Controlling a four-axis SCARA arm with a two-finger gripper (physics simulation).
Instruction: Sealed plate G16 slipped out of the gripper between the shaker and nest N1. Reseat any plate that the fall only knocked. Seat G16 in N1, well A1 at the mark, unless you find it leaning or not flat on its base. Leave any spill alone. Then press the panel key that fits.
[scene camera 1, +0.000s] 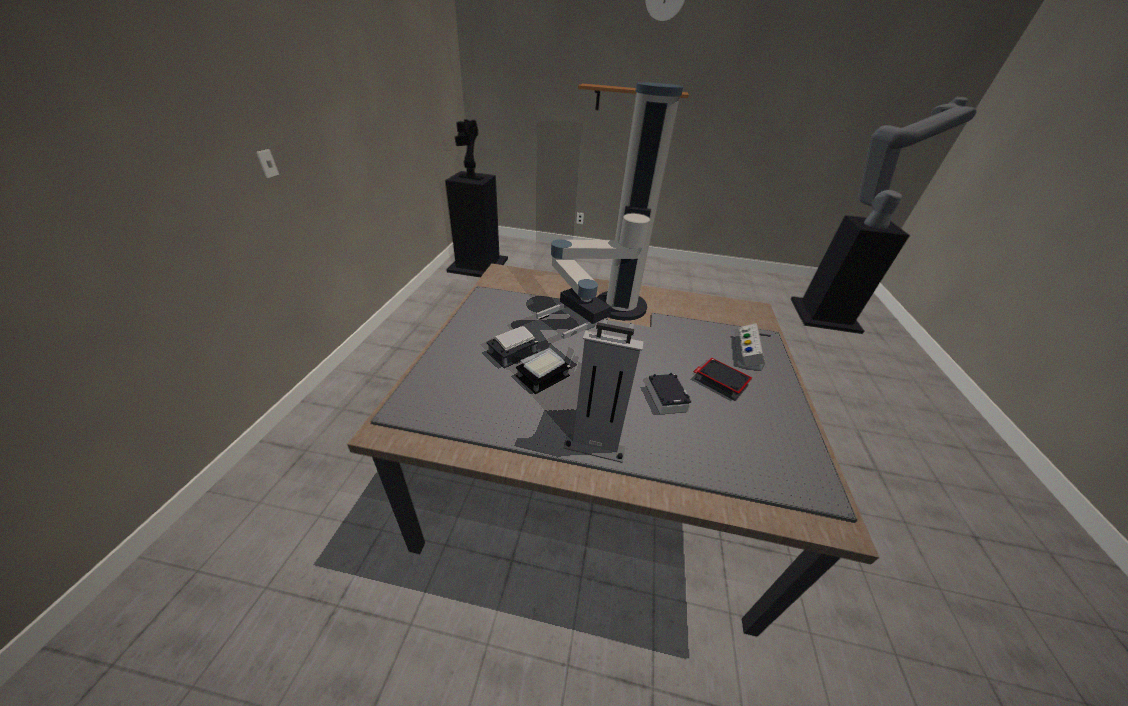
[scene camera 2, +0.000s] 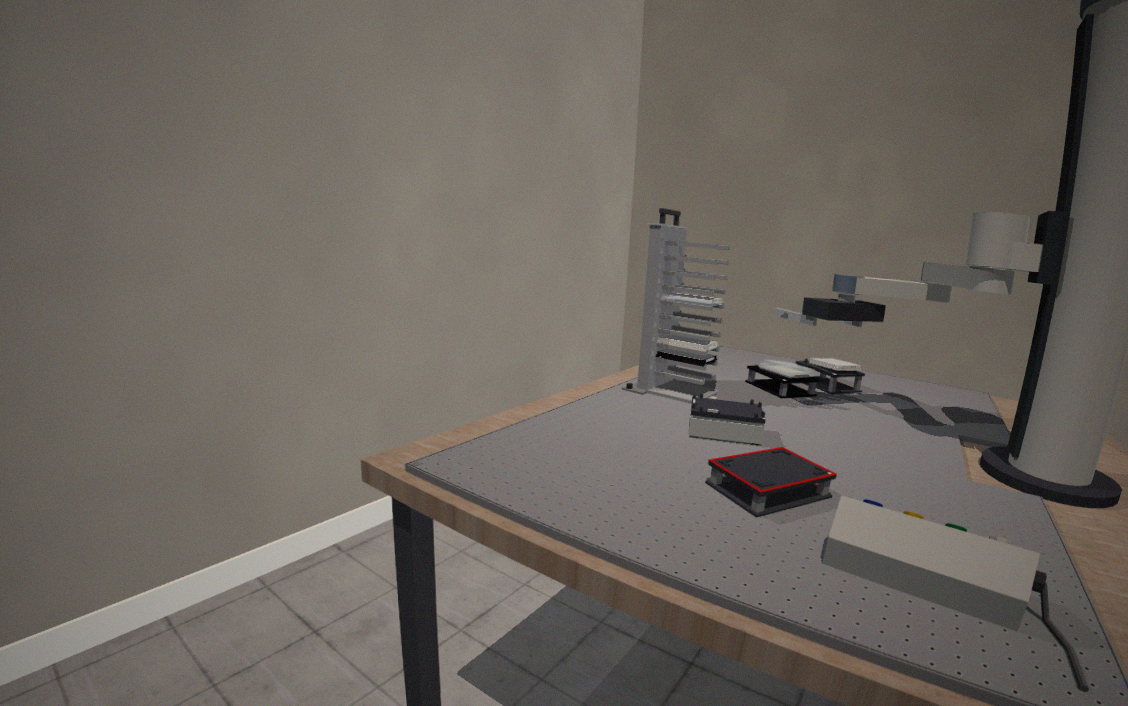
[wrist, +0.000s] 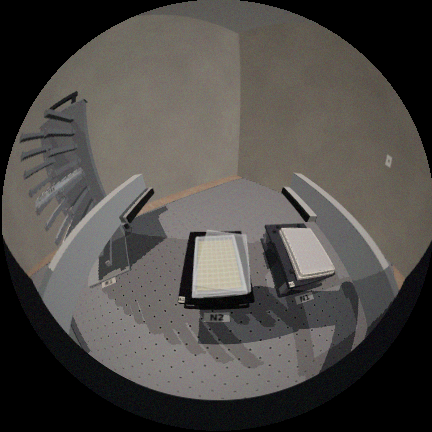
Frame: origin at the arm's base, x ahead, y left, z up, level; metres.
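Where they show: gripper, fingertip midpoint: (scene camera 1: 549, 325) (scene camera 2: 798, 312) (wrist: 217, 179); arm's base, link origin: (scene camera 1: 620, 306) (scene camera 2: 1046, 479).
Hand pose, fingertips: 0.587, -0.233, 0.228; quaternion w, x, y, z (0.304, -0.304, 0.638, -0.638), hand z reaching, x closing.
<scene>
Things, the pixels of their top centre, and the offset from my fingertips, as dx, dy, dz. "pt": a spot on its surface instead.
- white-topped plate, top centre: (wrist: 308, 245) (scene camera 2: 835, 360) (scene camera 1: 514, 335) -0.094, -0.156, -0.136
- nest N1, surface spot: (wrist: 272, 241) pt -0.025, -0.132, -0.161
- plate with pale yellow wells, top centre: (wrist: 224, 252) (scene camera 2: 789, 361) (scene camera 1: 541, 357) +0.011, -0.024, -0.137
- black nest N2, top centre: (wrist: 215, 259) (scene camera 2: 782, 370) (scene camera 1: 543, 365) +0.024, -0.013, -0.164
- clear lid, surface spot: (wrist: 244, 252) pt -0.007, -0.057, -0.150
- key panel, top centre: (scene camera 2: 936, 517) (scene camera 1: 754, 336) -0.345, +0.788, -0.132
- dark-topped block, surface spot: (scene camera 2: 727, 409) (scene camera 1: 673, 387) pt +0.026, +0.457, -0.160
- red-rimmed dark platform, top centre: (scene camera 2: 773, 465) (scene camera 1: 724, 373) -0.118, +0.654, -0.171
My gripper (scene camera 1: 562, 322) (scene camera 2: 821, 319) (wrist: 217, 179) is open and empty, raised above and behind the nests. A white-topped plate (scene camera 1: 514, 338) (scene camera 2: 834, 364) (wrist: 307, 252) lies on nest N1 (wrist: 272, 241); its label is unreadable and I cannot tell whether it is fully seated. A plate with pale yellow wells (scene camera 1: 544, 362) (wrist: 217, 265) sits on black nest N2 (scene camera 2: 777, 381) (wrist: 185, 280), under a clear lid (wrist: 244, 252) that is turned askew. The key panel (scene camera 1: 749, 343) (scene camera 2: 927, 545) has blue, yellow, green and pale keys. Which plate is G16 cannot be read.
A tall grey rack (scene camera 1: 605, 395) (scene camera 2: 654, 308) (wrist: 92, 150) stands at the front edge, with plates on some shelves. Right of it are a dark-topped block (scene camera 1: 668, 388) (scene camera 2: 727, 409) and a red-rimmed dark platform (scene camera 1: 722, 376) (scene camera 2: 771, 468). The arm's column (scene camera 1: 644, 191) (scene camera 2: 1089, 249) rises behind.
</scene>
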